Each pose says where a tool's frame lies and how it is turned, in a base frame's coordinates. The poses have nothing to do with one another.
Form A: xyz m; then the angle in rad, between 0 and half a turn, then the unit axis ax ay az.
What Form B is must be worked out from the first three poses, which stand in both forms.
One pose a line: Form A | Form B
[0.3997, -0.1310, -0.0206, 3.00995, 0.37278, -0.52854, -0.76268] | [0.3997, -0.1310, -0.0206, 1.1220, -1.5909, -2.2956]
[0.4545, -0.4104, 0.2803, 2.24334, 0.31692, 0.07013, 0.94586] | [0.4545, -0.4104, 0.2803, 0.7110, 0.1573, 2.1219]
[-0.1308, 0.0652, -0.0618, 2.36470, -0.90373, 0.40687, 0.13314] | [-0.1308, 0.0652, -0.0618, -2.1371, 0.9621, 0.3148]
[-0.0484, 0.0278, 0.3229, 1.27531, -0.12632, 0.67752, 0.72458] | [-0.0484, 0.0278, 0.3229, -0.1611, 0.8640, 0.9241]
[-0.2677, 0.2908, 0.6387, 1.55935, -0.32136, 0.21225, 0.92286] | [-0.2677, 0.2908, 0.6387, -0.5011, 0.3310, 1.4391]
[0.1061, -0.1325, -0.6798, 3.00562, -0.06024, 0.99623, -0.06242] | [0.1061, -0.1325, -0.6798, -0.1811, 2.9943, -0.1876]
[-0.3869, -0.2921, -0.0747, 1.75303, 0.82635, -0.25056, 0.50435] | [-0.3869, -0.2921, -0.0747, 1.4486, -0.4392, 0.8841]
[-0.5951, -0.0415, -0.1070, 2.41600, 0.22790, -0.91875, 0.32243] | [-0.5951, -0.0415, -0.1070, 0.5506, -2.2197, 0.7790]
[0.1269, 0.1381, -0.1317, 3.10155, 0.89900, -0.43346, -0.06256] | [0.1269, 0.1381, -0.1317, 2.7883, -1.3444, -0.1940]
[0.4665, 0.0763, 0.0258, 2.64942, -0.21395, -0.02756, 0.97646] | [0.4665, 0.0763, 0.0258, -0.5668, -0.0730, 2.5870]
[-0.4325, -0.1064, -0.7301, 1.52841, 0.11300, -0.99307, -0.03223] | [-0.4325, -0.1064, -0.7301, 0.1727, -1.5178, -0.0493]
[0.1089, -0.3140, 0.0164, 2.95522, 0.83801, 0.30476, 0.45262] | [0.1089, -0.3140, 0.0164, 2.4765, 0.9006, 1.3376]
